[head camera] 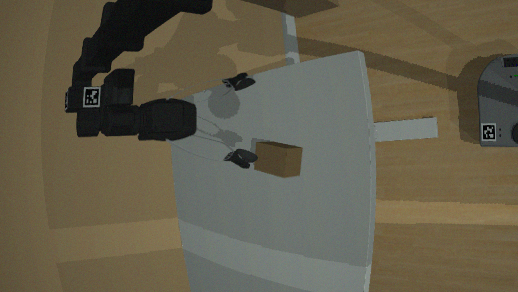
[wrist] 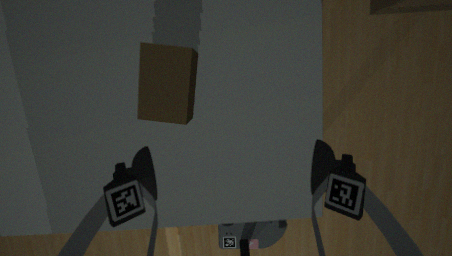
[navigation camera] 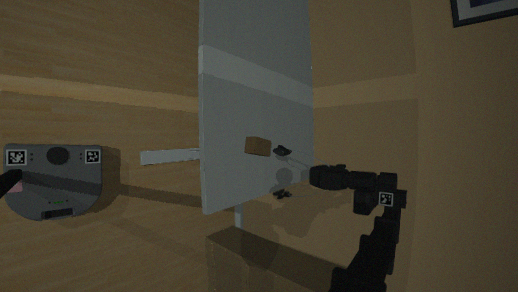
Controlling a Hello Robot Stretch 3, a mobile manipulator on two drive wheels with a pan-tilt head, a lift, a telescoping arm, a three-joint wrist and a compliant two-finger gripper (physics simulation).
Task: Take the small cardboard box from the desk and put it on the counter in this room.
In view: the gripper (head camera: 253, 119), a small cardboard box (head camera: 282, 160) and a grey desk (head camera: 234, 222).
The small cardboard box shows as well in the wrist view (wrist: 167, 74). The gripper shows as well in the wrist view (wrist: 232, 161) and in the navigation camera view (navigation camera: 274, 171). The grey desk also shows in the wrist view (wrist: 246, 155) and in the navigation camera view (navigation camera: 254, 71).
